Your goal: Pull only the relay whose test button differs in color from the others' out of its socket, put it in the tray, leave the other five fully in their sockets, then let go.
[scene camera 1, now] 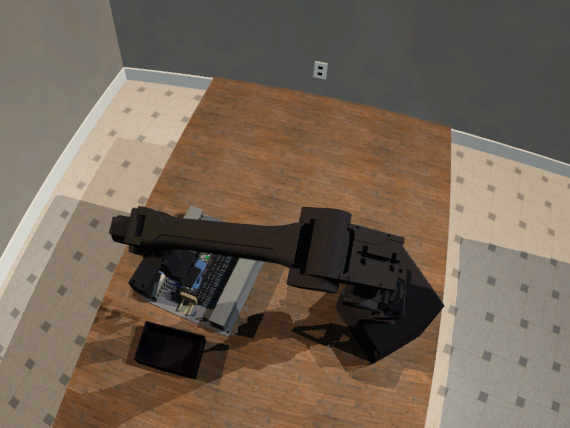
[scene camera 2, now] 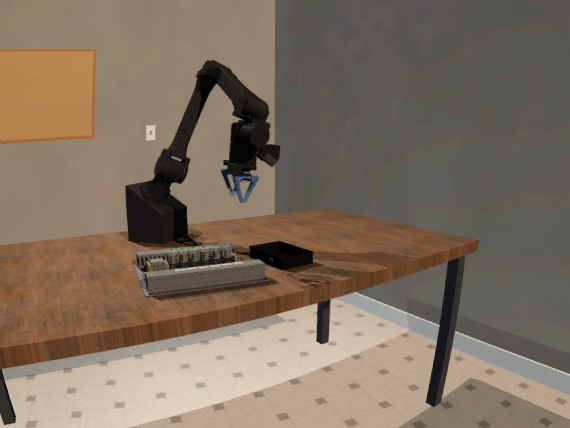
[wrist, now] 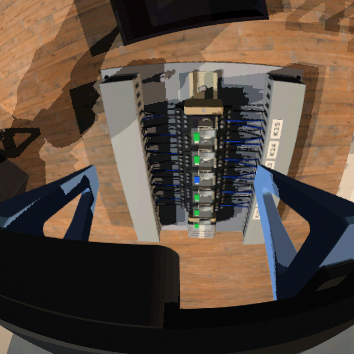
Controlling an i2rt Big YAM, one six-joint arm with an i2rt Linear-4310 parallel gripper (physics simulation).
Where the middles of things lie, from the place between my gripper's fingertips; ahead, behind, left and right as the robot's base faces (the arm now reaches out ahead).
Scene:
The grey panel (wrist: 241, 85) lies 130 mm to the right of my hand and 190 mm below it.

